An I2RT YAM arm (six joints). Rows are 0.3 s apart.
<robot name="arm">
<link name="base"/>
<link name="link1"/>
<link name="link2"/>
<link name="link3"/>
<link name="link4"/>
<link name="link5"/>
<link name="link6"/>
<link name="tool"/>
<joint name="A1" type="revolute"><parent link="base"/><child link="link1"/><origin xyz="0 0 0.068" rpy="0 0 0"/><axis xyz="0 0 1"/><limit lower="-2.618" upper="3.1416"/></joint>
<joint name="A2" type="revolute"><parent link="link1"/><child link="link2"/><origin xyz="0.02 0.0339 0.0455" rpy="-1.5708 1.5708 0"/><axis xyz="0 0 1"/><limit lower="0" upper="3.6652"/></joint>
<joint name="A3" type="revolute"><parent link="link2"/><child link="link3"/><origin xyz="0 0.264 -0.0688" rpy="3.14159 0 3.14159"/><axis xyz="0 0 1"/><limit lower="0" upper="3.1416"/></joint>
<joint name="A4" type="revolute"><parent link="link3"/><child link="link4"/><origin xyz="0.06 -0.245 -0.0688" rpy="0 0 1.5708"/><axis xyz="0 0 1"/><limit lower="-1.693" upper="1.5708"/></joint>
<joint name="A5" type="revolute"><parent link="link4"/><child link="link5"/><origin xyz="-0.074 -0.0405 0.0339" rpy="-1.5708 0 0"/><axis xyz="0 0 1"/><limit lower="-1.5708" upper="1.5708"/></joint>
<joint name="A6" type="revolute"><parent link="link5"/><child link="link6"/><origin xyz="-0.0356 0 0.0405" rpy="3.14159 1.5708 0"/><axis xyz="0 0 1"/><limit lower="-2.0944" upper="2.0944"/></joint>
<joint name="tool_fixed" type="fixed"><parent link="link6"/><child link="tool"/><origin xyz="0 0 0" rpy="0 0 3.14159"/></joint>
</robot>
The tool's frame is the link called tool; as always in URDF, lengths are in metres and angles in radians.
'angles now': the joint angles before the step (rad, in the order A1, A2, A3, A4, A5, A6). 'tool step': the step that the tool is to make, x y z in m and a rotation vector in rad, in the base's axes. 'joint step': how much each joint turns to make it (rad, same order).
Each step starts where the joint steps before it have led.
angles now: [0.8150, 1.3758, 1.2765, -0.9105, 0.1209, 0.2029]
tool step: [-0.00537, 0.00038, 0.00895, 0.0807, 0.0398, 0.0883]
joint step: [-0.0002, -0.0204, 0.0128, -0.0001, -0.1190, -0.0281]
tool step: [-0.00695, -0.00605, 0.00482, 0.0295, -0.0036, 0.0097]
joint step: [0.0008, -0.0399, -0.0166, 0.0007, -0.0195, 0.0027]
